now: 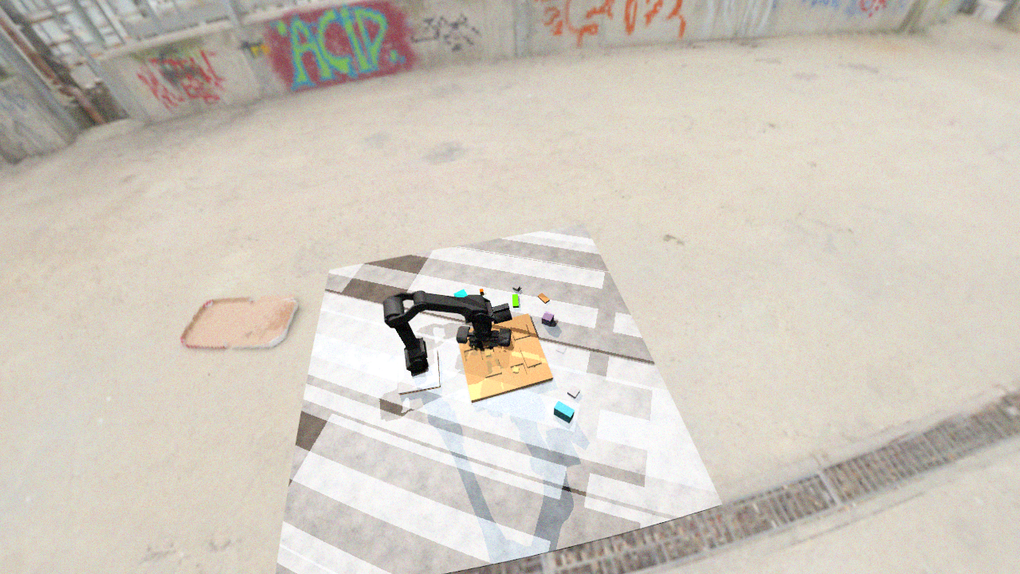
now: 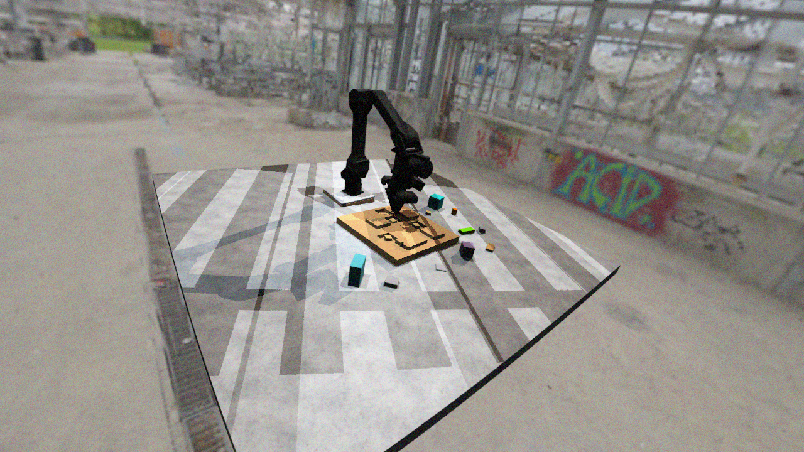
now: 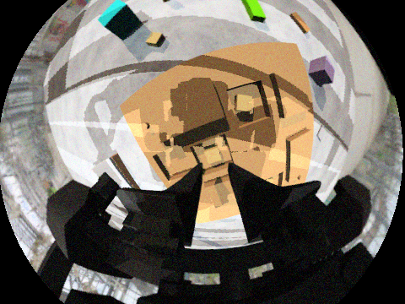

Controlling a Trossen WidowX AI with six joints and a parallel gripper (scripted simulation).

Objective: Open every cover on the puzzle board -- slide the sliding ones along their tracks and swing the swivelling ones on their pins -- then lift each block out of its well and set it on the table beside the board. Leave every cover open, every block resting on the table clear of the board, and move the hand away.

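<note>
The tan puzzle board is 5 cm ahead of my gripper tip, 3 cm below it and 1 cm to the right of it. From my gripper tip the other things lie so: green block 20 cm to the left, 19 cm ahead, 4 cm below; then cyan cube 29 cm to the left, 3 cm below, 2 cm behind; then purple cube 27 cm ahead, 5 cm to the left, 3 cm below.
</note>
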